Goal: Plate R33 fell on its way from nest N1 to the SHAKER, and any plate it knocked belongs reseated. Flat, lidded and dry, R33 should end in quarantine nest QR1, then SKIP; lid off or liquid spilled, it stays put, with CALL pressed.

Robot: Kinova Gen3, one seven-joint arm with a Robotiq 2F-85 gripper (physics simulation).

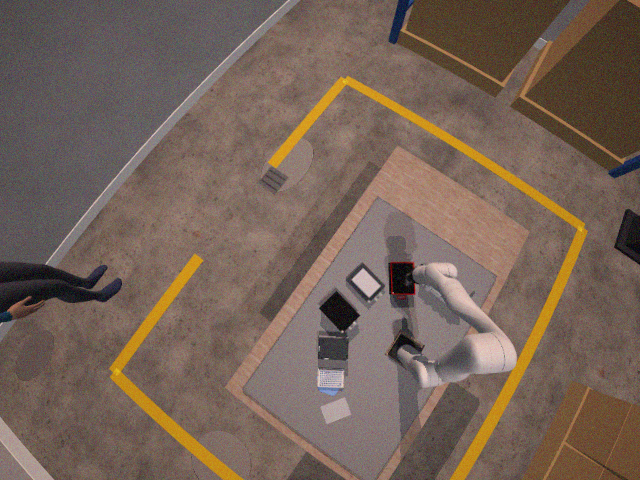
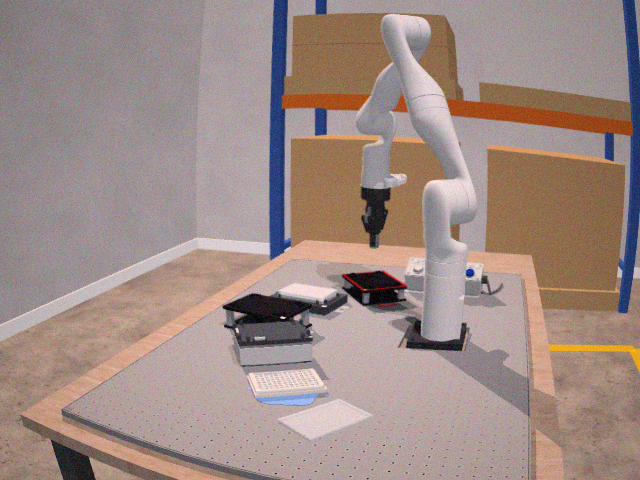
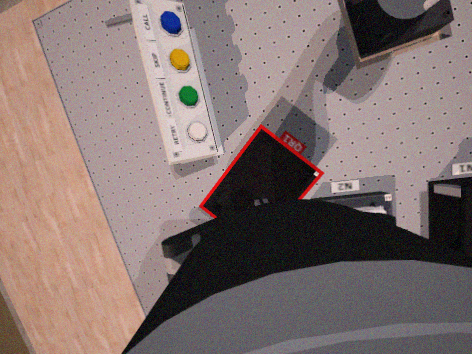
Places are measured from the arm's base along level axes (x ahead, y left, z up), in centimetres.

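Pixels of known places: gripper, between the fingertips: (image 1: pixel 408 276) (image 2: pixel 373 248); arm's base, origin of its link: (image 1: pixel 406 354) (image 2: pixel 440 333).
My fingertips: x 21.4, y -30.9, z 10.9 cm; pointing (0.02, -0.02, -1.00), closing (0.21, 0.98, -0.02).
Observation:
For each thing: its top centre in the pictures, then the offset to it from my fingertips. "spot": a spot on its surface instead.
- unlidded well plate, centre of its top: (image 2: pixel 285 379) (image 1: pixel 330 378) dx +3.6, dy +60.7, dz -11.1 cm
- shaker, a spot on its surface: (image 2: pixel 275 354) spot: dx +8.5, dy +52.0, dz -10.1 cm
- Blue liquid, centre of its top: (image 2: pixel 289 392) (image 1: pixel 330 383) dx +2.1, dy +63.2, dz -12.4 cm
- clear lid, centre of its top: (image 2: pixel 325 417) (image 1: pixel 335 410) dx -6.8, dy +72.3, dz -11.7 cm
- red-rimmed nest QR1, centre of its top: (image 3: pixel 259 191) (image 2: pixel 374 278) (image 1: pixel 403 278) dx -0.3, dy +0.3, dz -7.9 cm
- lidded plate, centre of its top: (image 2: pixel 307 290) (image 1: pixel 366 282) dx +14.0, dy +12.2, dz -8.9 cm
- N1, centre of its top: (image 2: pixel 266 302) (image 1: pixel 339 312) dx +17.7, dy +31.5, dz -6.6 cm
- blue CALL button, centre of its top: (image 3: pixel 167 17) (image 2: pixel 470 269) dx -26.5, dy -3.3, dz -5.0 cm
- yellow SKIP button, a spot on its surface: (image 3: pixel 180 60) spot: dx -21.2, dy -3.7, dz -5.5 cm
- button box, centre of its top: (image 3: pixel 162 76) (image 2: pixel 446 261) dx -19.4, dy -6.4, dz -4.1 cm
- green CONTINUE, centre of its top: (image 3: pixel 187 92) dx -16.6, dy -4.2, dz -5.0 cm
- white RETRY, centre of its top: (image 3: pixel 196 129) dx -11.6, dy -4.8, dz -5.0 cm
An unlidded well plate (image 1: pixel 330 378) (image 2: pixel 286 381), presumably R33, lies flat before the shaker (image 1: pixel 332 348) (image 2: pixel 275 354). Blue liquid (image 1: pixel 329 391) (image 2: pixel 286 399) spreads from under its edge. A clear lid (image 1: pixel 336 410) (image 2: pixel 325 419) lies apart on the mat. My gripper (image 2: pixel 373 242) (image 3: pixel 261 208) is shut and empty, high above the red-rimmed nest QR1 (image 1: pixel 402 277) (image 2: pixel 374 280) (image 3: pixel 260 170), which holds no plate. A lidded plate (image 1: pixel 365 282) (image 2: pixel 307 292) sits in N2, looking level. N1 (image 1: pixel 339 310) (image 2: pixel 266 305) (image 3: pixel 447 215) is empty. The blue CALL button (image 2: pixel 469 272) (image 3: pixel 171 23) and yellow SKIP button (image 3: pixel 180 60) are on the box.
The button box (image 2: pixel 415 281) (image 3: pixel 174 112) stands beside QR1, also carrying green CONTINUE (image 3: pixel 188 96) and white RETRY (image 3: pixel 197 131). The arm's base (image 2: pixel 436 342) is bolted near the nests. A person's legs (image 1: pixel 56 286) show outside the yellow floor line (image 1: pixel 155 315).

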